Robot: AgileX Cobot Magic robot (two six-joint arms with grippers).
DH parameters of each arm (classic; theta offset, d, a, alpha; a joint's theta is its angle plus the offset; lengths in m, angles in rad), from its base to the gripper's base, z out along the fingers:
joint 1: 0 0.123 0 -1.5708
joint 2: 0.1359 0 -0.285 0
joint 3: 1.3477 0 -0.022 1.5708
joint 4: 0 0.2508 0 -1.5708
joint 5: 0 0 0.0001 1.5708
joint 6: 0 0.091 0 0
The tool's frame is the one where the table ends.
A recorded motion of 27 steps. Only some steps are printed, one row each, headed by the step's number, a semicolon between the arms.
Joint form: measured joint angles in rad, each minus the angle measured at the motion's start. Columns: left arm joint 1, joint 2, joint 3, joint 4, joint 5, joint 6; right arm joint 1, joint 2, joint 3, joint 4, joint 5, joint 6.
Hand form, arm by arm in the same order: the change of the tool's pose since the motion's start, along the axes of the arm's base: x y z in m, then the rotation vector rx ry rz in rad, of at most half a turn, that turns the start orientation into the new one. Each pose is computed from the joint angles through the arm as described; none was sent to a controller.
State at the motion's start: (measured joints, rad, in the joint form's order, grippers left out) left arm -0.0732 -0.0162 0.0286 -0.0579 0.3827 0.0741; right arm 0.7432 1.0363 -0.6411 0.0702 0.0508 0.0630
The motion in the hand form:
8: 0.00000 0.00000 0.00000 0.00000 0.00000 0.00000; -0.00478 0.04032 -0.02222 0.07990 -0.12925 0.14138
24: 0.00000 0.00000 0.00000 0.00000 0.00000 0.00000; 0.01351 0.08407 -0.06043 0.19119 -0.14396 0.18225
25: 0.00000 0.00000 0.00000 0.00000 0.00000 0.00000; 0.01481 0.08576 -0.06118 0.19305 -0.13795 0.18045
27: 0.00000 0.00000 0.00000 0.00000 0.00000 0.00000; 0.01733 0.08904 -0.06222 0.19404 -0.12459 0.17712
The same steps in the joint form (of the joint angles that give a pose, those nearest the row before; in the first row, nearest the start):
8: 0.0000 0.0000 0.0000 0.0000 0.0000 0.0000; 0.1362 0.1418 0.0596 -0.0629 -0.3483 0.0245
24: 0.0000 0.0000 0.0000 0.0000 0.0000 0.0000; 0.1789 0.4204 0.0415 -0.0916 -0.7002 0.1076
25: 0.0000 0.0000 0.0000 0.0000 0.0000 0.0000; 0.1790 0.4293 0.0349 -0.0908 -0.6999 0.1129
27: 0.0000 0.0000 0.0000 0.0000 0.0000 0.0000; 0.1791 0.4445 0.0203 -0.0897 -0.6925 0.1232

